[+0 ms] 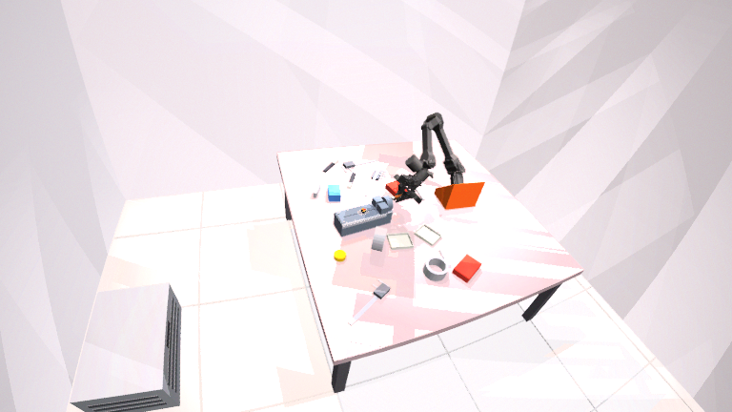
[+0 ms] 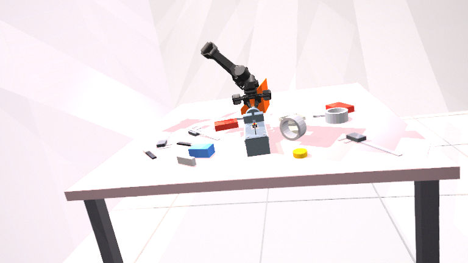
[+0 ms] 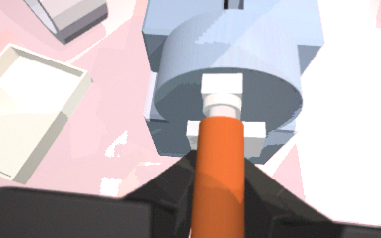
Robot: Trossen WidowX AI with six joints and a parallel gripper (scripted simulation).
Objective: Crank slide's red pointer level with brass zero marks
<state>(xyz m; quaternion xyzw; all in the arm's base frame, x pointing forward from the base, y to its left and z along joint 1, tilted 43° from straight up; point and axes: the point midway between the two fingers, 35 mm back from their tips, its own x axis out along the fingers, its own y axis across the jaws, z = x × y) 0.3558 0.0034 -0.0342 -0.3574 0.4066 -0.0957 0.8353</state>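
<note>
Now: the orange handle 20 mm behind my gripper tip and 20 mm above it. From my gripper tip the other things lie so: red pointer: 160 mm ahead, 20 mm to the left, 10 mm below; then yellow disc: 320 mm ahead, 190 mm to the left, 90 mm below; then blue block: 240 mm ahead, 200 mm to the right, 80 mm below.
</note>
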